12 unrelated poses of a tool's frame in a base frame.
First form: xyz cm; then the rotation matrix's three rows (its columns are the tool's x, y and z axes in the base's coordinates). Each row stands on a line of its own.
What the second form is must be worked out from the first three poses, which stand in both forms.
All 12 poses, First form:
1:
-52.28 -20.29 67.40
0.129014 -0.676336 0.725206
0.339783 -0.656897 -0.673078
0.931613 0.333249 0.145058
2:
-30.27 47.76 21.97
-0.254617 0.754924 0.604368
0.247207 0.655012 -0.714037
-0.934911 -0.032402 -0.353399
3:
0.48 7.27 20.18
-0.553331 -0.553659 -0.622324
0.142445 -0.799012 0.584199
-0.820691 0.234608 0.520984
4:
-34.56 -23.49 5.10
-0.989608 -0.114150 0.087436
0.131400 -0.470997 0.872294
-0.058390 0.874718 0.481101
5:
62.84 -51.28 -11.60
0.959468 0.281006 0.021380
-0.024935 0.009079 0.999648
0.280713 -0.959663 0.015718
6:
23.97 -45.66 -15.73
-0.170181 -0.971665 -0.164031
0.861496 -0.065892 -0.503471
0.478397 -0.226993 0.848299
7:
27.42 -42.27 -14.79
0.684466 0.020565 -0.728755
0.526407 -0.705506 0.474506
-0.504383 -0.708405 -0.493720
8:
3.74 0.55 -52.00
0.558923 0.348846 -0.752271
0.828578 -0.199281 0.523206
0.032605 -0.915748 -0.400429
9:
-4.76 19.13 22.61
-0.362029 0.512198 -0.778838
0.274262 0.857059 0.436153
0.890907 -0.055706 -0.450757
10:
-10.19 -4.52 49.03
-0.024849 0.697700 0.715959
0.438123 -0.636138 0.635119
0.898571 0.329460 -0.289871
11:
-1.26 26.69 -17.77
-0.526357 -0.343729 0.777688
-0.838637 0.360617 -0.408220
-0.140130 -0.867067 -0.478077
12:
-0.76 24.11 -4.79
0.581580 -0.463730 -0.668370
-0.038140 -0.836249 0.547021
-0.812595 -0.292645 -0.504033
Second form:
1: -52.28 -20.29 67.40 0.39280 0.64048 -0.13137 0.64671
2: -30.27 47.76 21.97 0.51161 0.33308 0.75217 -0.24810
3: 0.48 7.27 20.18 0.20533 -0.42565 0.24152 0.84754
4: -34.56 -23.49 5.10 0.07158 0.00847 0.50929 0.85757
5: 62.84 -51.28 -11.60 0.70432 -0.69546 -0.09205 -0.10859
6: 23.97 -45.66 -15.73 0.63487 0.10887 -0.25298 0.72187
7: 27.42 -42.27 -14.79 0.34830 -0.84907 -0.16105 0.36308
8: 3.74 0.55 -52.00 0.48970 -0.73461 -0.40069 0.24491
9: -4.76 19.13 22.61 0.51095 -0.24066 -0.81698 -0.11642
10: -10.19 -4.52 49.03 0.11084 -0.68941 -0.41188 -0.58547
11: -1.26 26.69 -17.77 0.29841 -0.38442 0.76894 -0.41463
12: -0.76 24.11 -4.79 0.24561 -0.85467 0.14680 0.43320
